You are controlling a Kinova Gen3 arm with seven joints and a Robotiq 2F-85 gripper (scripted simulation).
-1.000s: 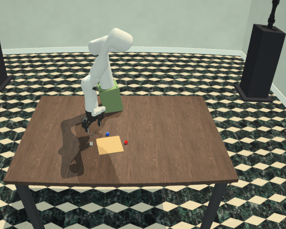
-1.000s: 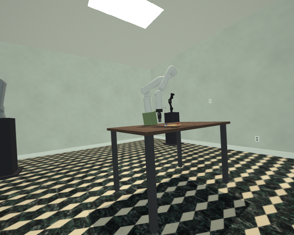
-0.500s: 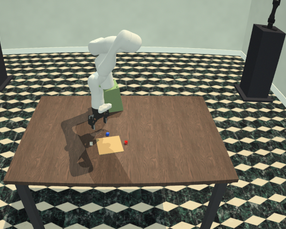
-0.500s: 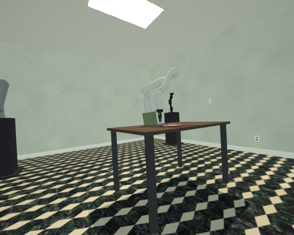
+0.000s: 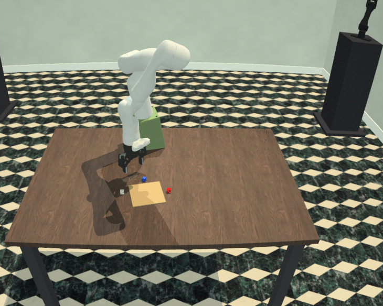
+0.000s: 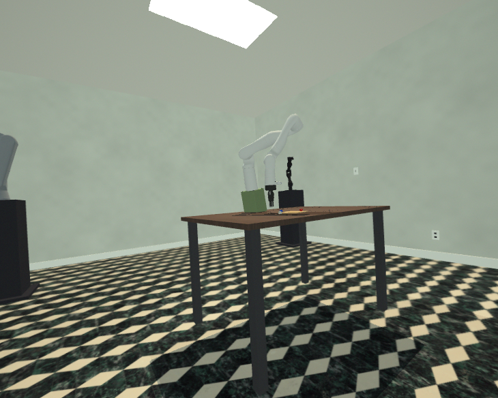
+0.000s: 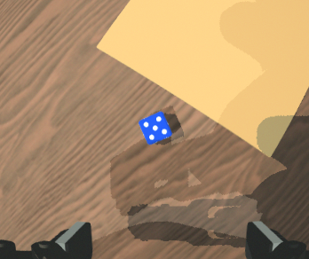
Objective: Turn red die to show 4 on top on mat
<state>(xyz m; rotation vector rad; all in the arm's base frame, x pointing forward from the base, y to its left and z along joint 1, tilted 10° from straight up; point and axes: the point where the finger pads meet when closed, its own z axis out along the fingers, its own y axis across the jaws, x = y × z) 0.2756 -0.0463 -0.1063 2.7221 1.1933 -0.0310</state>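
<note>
Now: the blue die 40 mm ahead of my hand, 50 mm to the left of it and 40 mm below it. The rest, counted from my hand: mat (130 mm ahead, 70 mm to the left, 40 mm below); white die (130 mm ahead, 40 mm to the right, 40 mm below); red die (110 mm ahead, 160 mm to the left, 40 mm below).
</note>
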